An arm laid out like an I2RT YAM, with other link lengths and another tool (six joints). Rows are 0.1 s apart.
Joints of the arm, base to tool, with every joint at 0 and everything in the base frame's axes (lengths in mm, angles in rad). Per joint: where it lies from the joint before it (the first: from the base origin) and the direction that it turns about. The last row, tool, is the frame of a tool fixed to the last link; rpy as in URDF.
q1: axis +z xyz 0 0 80.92
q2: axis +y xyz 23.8 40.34 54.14
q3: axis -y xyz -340.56 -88.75 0
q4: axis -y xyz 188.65 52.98 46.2
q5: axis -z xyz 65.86 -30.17 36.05
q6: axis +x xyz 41.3 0 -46.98
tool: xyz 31 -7 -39 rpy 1.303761 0.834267 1.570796
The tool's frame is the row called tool.
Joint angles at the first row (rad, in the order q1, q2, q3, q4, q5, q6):
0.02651 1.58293 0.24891 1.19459 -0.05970 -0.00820
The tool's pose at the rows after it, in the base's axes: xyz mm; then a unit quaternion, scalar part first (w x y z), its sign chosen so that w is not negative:
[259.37 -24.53 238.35 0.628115 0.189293 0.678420 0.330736]
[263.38 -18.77 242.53 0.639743 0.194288 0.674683 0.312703]
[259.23 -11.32 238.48 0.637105 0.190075 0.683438 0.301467]
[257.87 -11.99 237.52 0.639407 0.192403 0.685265 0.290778]
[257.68 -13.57 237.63 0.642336 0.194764 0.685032 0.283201]
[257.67 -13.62 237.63 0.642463 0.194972 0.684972 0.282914]
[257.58 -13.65 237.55 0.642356 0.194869 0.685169 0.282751]
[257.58 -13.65 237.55 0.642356 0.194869 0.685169 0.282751]
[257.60 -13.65 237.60 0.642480 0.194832 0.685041 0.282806]
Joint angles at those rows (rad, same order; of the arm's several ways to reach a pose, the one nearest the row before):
0.03527 1.58063 0.33439 1.07171 0.01848 0.00705
0.08145 1.57683 0.35650 1.05534 0.10548 0.00096
0.12875 1.57723 0.33664 1.05843 0.15965 -0.01316
0.13523 1.57720 0.33171 1.05838 0.18558 -0.02156
0.13409 1.57722 0.33171 1.05840 0.20046 -0.02728
0.13411 1.57724 0.33169 1.05844 0.20125 -0.02727
0.13409 1.57722 0.33133 1.05840 0.20123 -0.02766
0.13409 1.57722 0.33133 1.05840 0.20123 -0.02766
0.13408 1.57719 0.33132 1.05876 0.20122 -0.02766

